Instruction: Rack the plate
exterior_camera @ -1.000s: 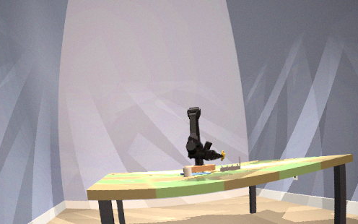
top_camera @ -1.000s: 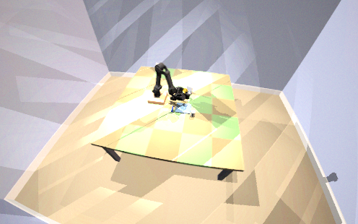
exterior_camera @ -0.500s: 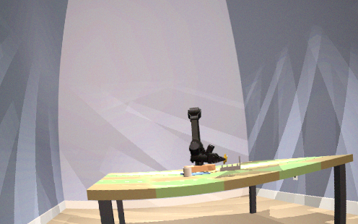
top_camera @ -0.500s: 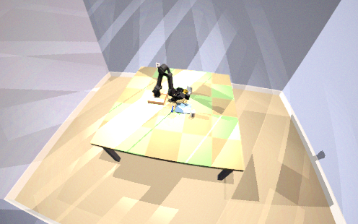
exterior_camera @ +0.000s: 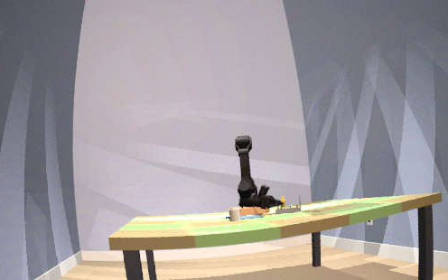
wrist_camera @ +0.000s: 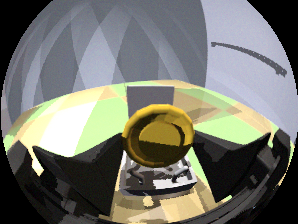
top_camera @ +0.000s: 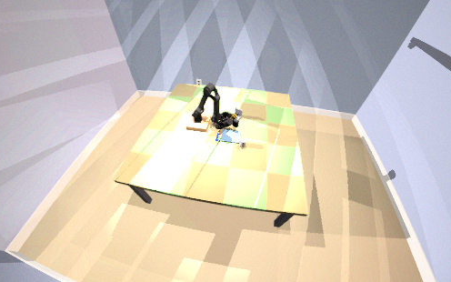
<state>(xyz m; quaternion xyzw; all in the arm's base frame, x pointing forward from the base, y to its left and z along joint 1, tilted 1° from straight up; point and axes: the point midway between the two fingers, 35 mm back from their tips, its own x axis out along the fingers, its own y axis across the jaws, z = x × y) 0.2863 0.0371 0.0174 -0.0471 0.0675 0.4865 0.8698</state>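
The yellow plate is 10 mm to the right of my gripper tip. The rest, counted from my gripper tip: cup 270 mm to the right, 80 mm ahead, 20 mm below; then light blue mat 190 mm to the right, 50 mm below, 10 mm behind; then grey dish rack 30 mm below, 20 mm to the left, 10 mm ahead.
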